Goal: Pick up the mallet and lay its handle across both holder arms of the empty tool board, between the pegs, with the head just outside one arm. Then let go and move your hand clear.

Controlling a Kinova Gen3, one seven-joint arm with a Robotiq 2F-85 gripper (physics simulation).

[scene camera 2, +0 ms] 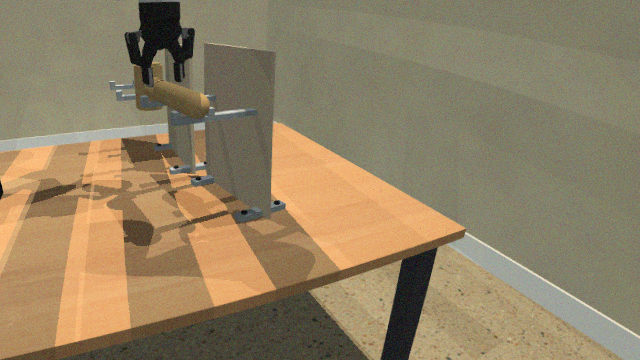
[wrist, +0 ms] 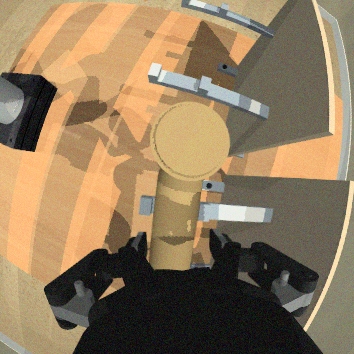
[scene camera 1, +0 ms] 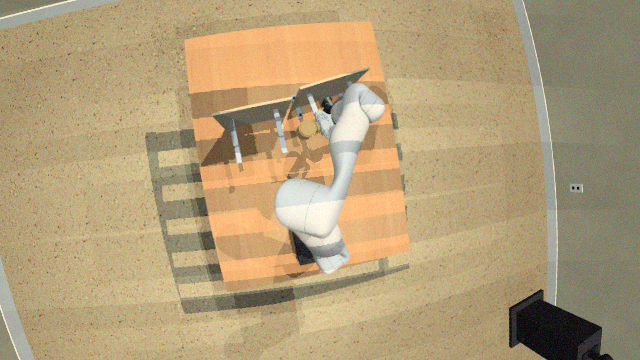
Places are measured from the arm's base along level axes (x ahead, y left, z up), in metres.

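Pixels of known places: gripper, fingertip midpoint: (scene camera 2: 164, 84) (wrist: 177, 240); arm's base, origin of the base link: (wrist: 10, 105).
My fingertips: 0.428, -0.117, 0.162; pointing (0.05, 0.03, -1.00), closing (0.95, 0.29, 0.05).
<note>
For each thing: its middle in the pictures, then the offset to it from my fingertips, as dx, dy, dz. Level surfaces: height alone.
- wooden mallet, body centre: (wrist: 169, 261) (scene camera 2: 168, 94) (scene camera 1: 336, 119) +0.000, -0.031, -0.014
- empty tool board, body centre: (wrist: 231, 66) (scene camera 2: 157, 104) (scene camera 1: 256, 129) +0.033, +0.253, -0.092
- wooden table, its level: dz -0.248
The wooden mallet (scene camera 1: 308, 128) (scene camera 2: 180, 98) (wrist: 190, 140) lies with its handle across both arms of one tool board (scene camera 1: 335, 85) (scene camera 2: 240, 125) (wrist: 300, 210). Its head stands upright just outside the arm nearer the other board. The empty tool board (scene camera 1: 255, 111) (scene camera 2: 180, 115) (wrist: 295, 85) has two bare holder arms, a near arm (scene camera 1: 280, 131) (wrist: 182, 82) and a far arm (scene camera 1: 236, 141) (wrist: 230, 16). My gripper (scene camera 2: 163, 77) (wrist: 177, 240) is partly open and points down over the handle, one finger on each side, with gaps beside it in the wrist view. My palm hides the handle's end there.
The boards stand side by side at a slight angle on the wooden table (scene camera 1: 280, 55) (scene camera 2: 350, 200), their feet (scene camera 2: 202, 180) fixed with dark bolts. My arm's base (scene camera 1: 302, 250) (wrist: 30, 110) stands at the table's opposite side. The raised arm pegs (wrist: 205, 82) stick up.
</note>
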